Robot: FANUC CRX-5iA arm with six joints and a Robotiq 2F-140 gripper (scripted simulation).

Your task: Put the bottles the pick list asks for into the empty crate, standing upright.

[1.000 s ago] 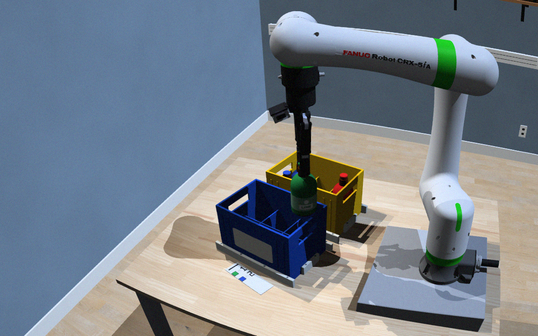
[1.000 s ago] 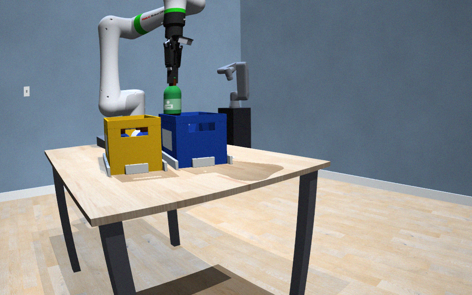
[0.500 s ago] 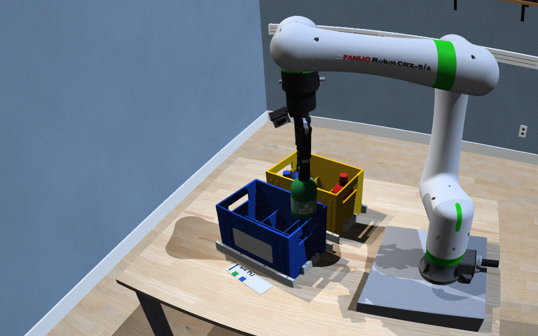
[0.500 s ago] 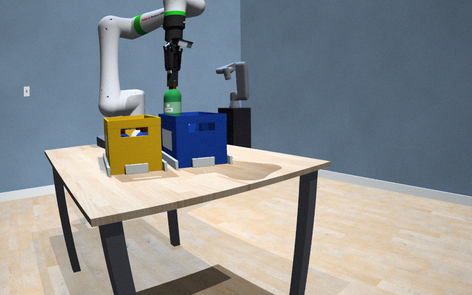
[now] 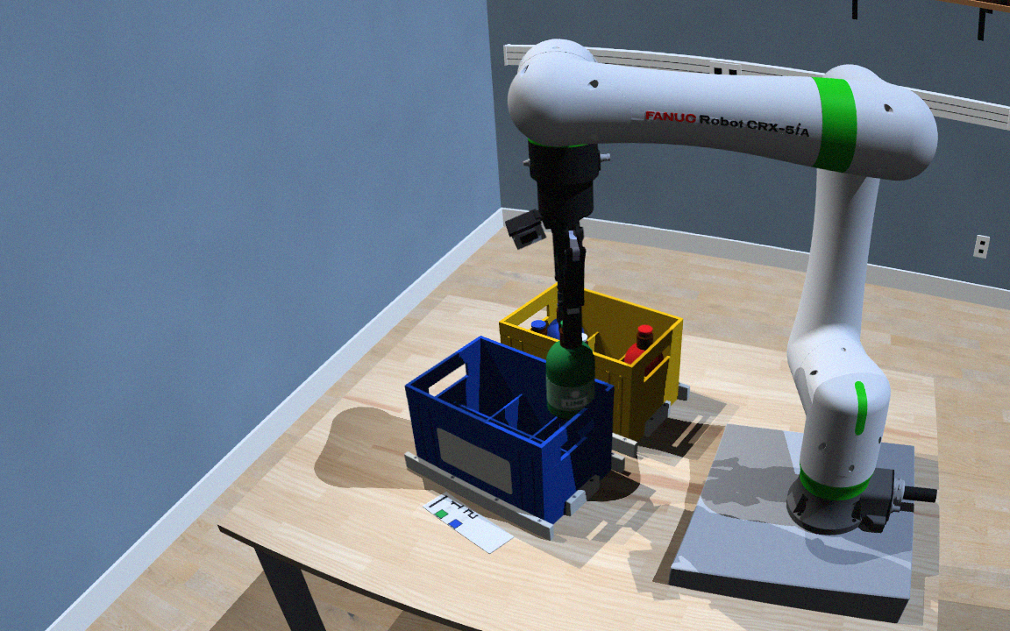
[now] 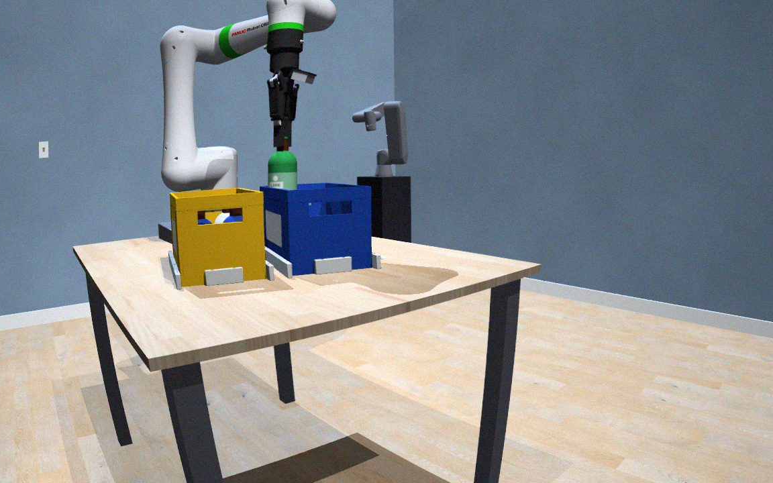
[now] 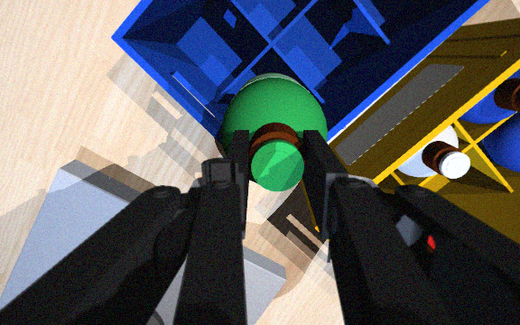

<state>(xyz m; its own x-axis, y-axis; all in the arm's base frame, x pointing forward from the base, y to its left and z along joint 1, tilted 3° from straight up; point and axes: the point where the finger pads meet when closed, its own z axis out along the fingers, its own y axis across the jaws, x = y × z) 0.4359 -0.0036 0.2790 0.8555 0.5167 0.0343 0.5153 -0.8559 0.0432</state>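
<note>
Now: hand 8 cm above the green-label bottle. The rest, counted from my hand: blue crate: 22 cm below, 10 cm ahead, 2 cm to the left; then yellow crate: 22 cm to the right, 22 cm below, 4 cm ahead; then white-label bottle: 22 cm below, 18 cm to the right, 5 cm ahead.
</note>
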